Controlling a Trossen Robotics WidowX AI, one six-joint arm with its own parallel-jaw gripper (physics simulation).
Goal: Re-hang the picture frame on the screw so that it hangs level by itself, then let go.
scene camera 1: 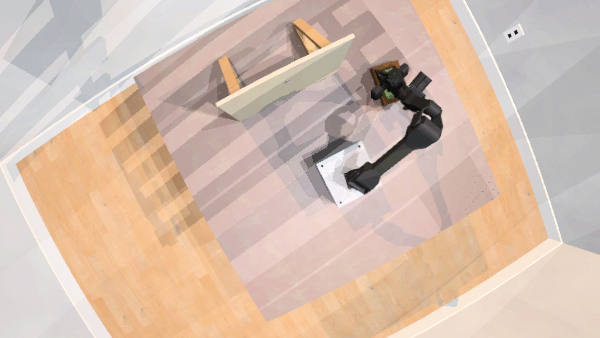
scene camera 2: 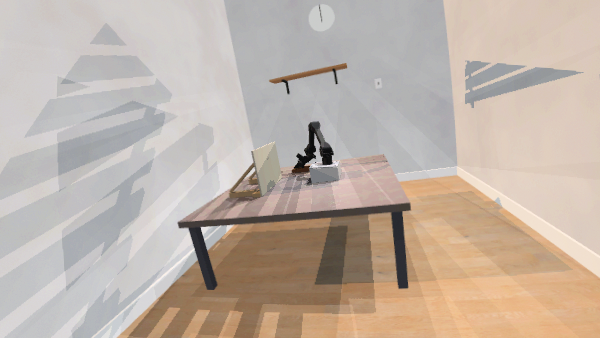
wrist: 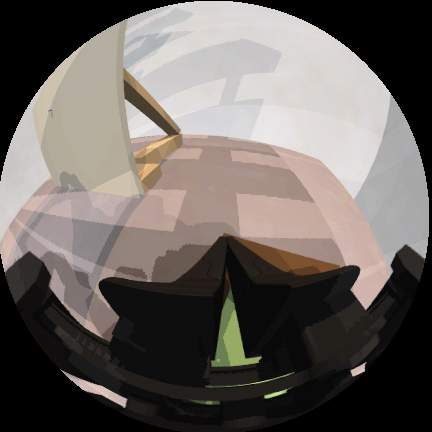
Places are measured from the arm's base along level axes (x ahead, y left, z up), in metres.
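Pixels of known places: gripper, fingertip midpoint: (scene camera 1: 375, 70) (scene camera 2: 293, 168) (wrist: 224, 241); arm's base at its link origin: (scene camera 1: 353, 178) (scene camera 2: 327, 163).
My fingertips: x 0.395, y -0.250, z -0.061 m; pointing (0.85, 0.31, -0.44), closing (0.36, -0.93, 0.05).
Ahead of a thing's pixels: the offset from my fingertips to its top centre. Level surfaces: height alone.
The picture frame @(dx -0.065, dy -0.058, dz -0.015 m) (scene camera 1: 384, 65) (scene camera 2: 299, 170) (wrist: 300, 259), brown with a green picture, lies on the table beside the upright board, off the screw. The screw @(dx +0.010, dy +0.381, dz +0.180 m) (scene camera 1: 286, 81) (wrist: 50, 113) sticks out of the face of the pale board (scene camera 1: 300, 74) (scene camera 2: 268, 167) (wrist: 92, 125). My gripper (scene camera 1: 386, 79) (wrist: 224, 241) points down low over the frame. Its fingertips are together with nothing held between them. Green picture shows through the gap behind the tips in the wrist view. The fingers and arm hide much of the frame, and I cannot tell whether the tips touch it.
Wooden support legs (scene camera 1: 229, 75) (scene camera 2: 242, 180) (wrist: 150, 107) stand behind the board. The arm's white base box (scene camera 1: 336, 185) (scene camera 2: 324, 174) stands on the table @(dz -0.044 m) (scene camera 1: 280, 260) (scene camera 2: 350, 192). A wooden shelf (scene camera 2: 310, 73) is on the far wall.
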